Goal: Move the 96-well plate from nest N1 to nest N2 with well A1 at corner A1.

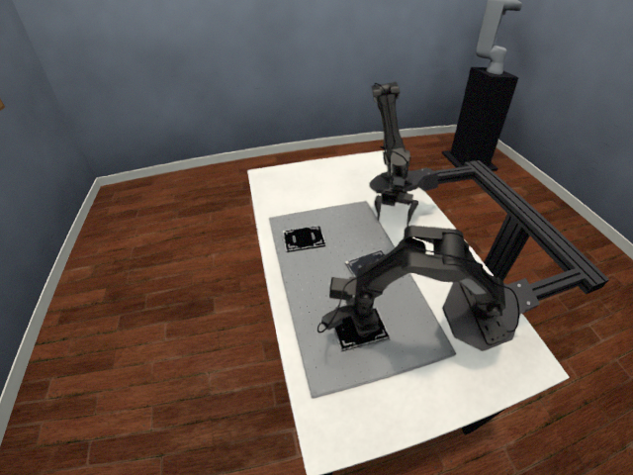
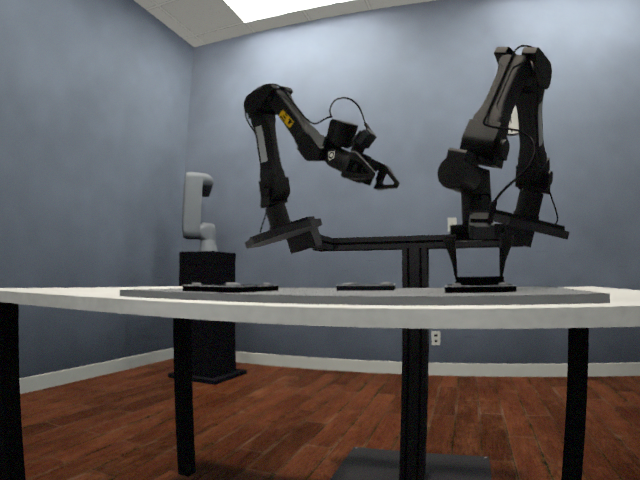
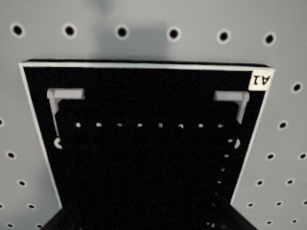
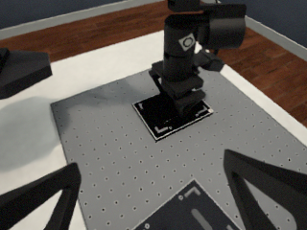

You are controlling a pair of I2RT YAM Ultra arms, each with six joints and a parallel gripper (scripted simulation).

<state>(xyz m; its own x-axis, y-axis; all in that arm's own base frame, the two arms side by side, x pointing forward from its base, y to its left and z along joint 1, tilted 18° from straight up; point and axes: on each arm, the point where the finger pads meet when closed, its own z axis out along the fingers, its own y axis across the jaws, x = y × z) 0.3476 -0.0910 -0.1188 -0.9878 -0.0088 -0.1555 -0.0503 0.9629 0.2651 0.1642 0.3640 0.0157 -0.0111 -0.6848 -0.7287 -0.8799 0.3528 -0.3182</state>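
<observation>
Right now the dark grey nest is 25 cm to the right of my left hand, 12 cm behind it and 2 cm below it. Also, from my left hand: black 96-well plate 1 cm below.
</observation>
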